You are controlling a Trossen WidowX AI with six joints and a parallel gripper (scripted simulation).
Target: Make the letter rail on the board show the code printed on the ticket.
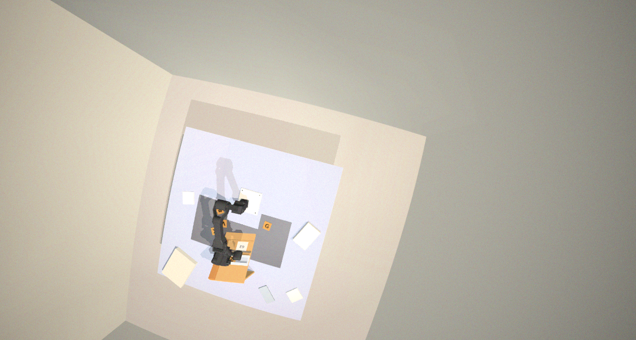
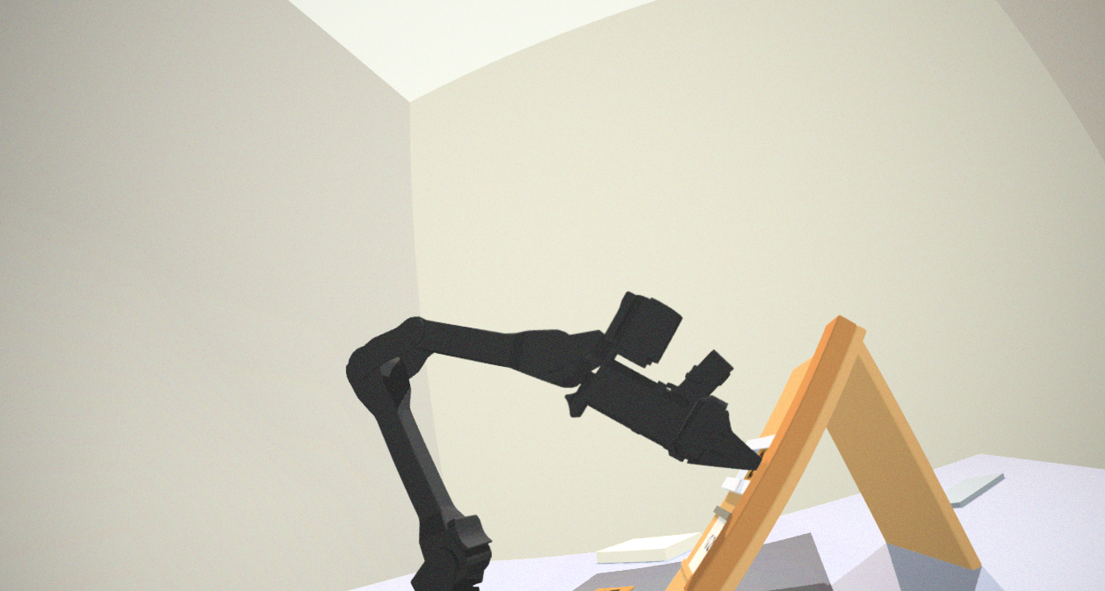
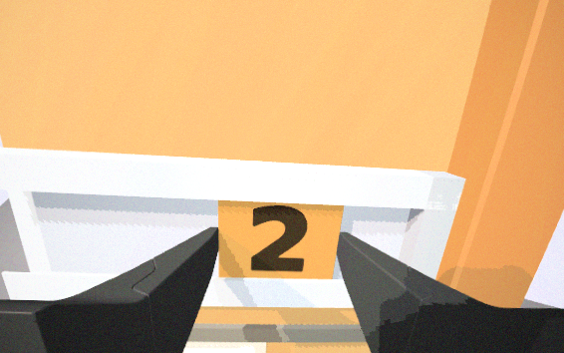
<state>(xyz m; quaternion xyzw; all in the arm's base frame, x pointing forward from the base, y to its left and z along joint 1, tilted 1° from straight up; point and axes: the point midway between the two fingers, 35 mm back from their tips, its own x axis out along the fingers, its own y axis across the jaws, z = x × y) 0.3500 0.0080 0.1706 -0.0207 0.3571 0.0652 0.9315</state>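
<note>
Now: gripper tip 70 mm past the white ticket, 30 mm to the right of it and 80 mm above it. Round my gripper tip: grey slab (340 mm ahead, 250 mm to the left, 160 mm below); grey mat (170 mm behind, 30 mm to the right, 160 mm below).
</note>
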